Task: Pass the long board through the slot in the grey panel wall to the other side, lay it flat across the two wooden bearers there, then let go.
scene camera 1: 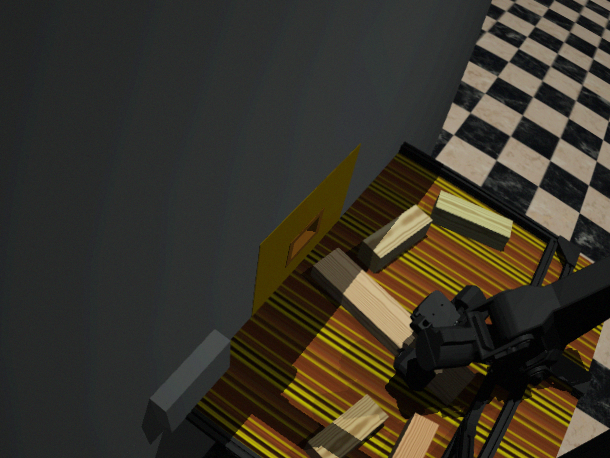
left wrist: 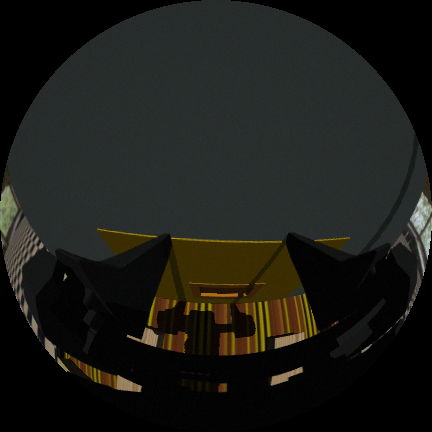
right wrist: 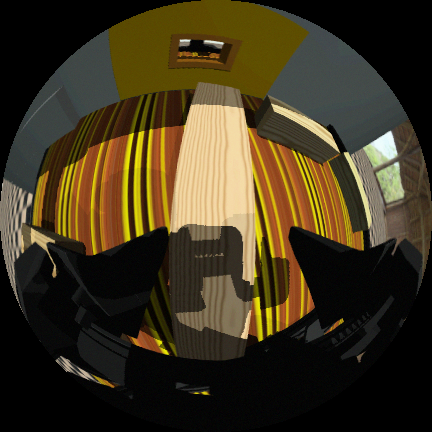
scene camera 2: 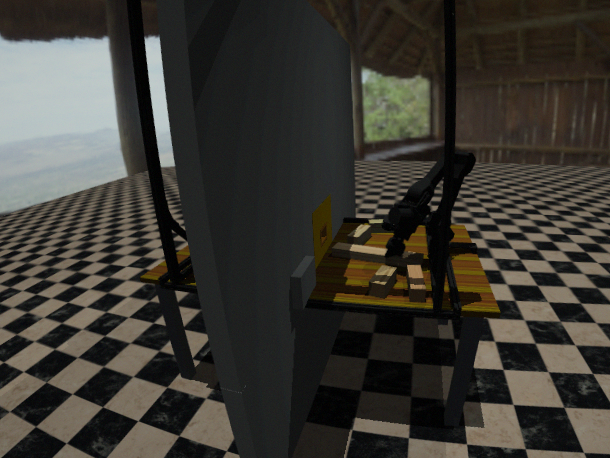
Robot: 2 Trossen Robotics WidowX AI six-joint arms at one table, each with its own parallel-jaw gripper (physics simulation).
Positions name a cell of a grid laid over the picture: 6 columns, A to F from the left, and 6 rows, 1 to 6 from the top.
Labels:
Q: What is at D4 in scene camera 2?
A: My right gripper.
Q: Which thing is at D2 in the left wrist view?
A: A grey panel wall.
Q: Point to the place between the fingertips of my left gripper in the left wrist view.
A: D4

